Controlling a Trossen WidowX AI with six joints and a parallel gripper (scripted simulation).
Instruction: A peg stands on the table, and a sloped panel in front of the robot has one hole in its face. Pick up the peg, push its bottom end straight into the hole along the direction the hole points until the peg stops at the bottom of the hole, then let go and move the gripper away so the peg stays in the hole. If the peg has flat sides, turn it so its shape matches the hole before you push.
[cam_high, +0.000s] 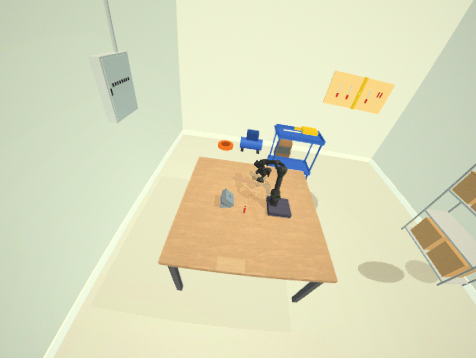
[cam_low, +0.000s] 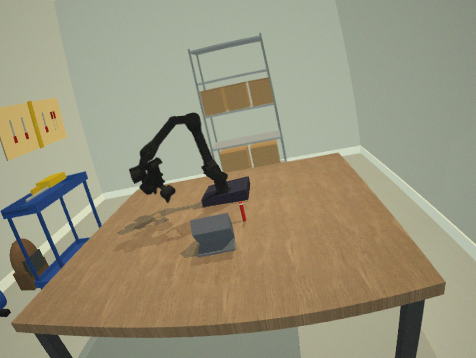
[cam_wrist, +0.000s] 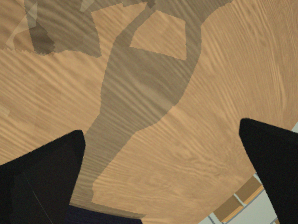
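The red peg is 420 mm to the left of my gripper tip, 130 mm ahead of it and 30 mm below it. From my gripper tip the other things lie so: grey sloped panel 360 mm to the left, 310 mm ahead, 20 mm below.
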